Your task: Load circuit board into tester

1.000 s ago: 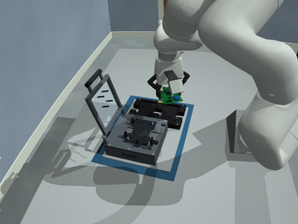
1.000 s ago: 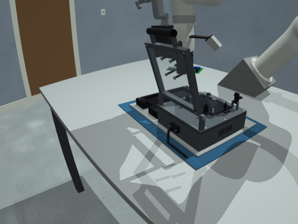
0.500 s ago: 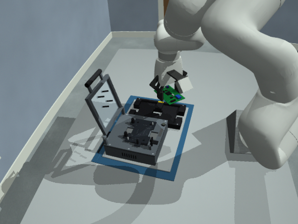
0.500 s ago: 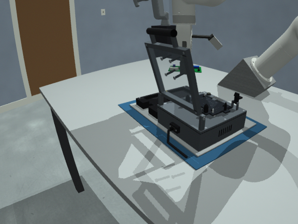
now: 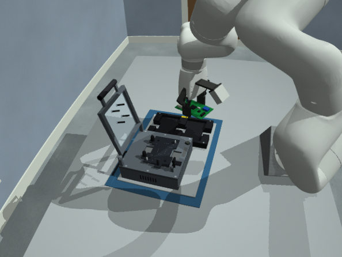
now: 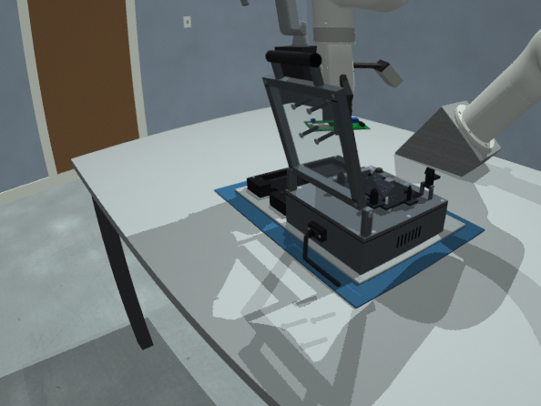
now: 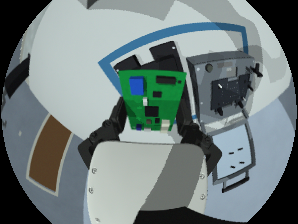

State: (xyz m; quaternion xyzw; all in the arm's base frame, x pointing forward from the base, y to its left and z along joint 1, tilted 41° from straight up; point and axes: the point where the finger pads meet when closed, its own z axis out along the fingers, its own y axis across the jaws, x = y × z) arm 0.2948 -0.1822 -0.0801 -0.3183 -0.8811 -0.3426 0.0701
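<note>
Now: the green circuit board right at my hand. From my hand the other things lie so: pin plate (11 cm ahead, 16 cm to the left, 5 cm below); then lid (22 cm ahead, 12 cm to the left, 6 cm above); then latch hook (5 cm ahead, 22 cm to the left, 4 cm below).
</note>
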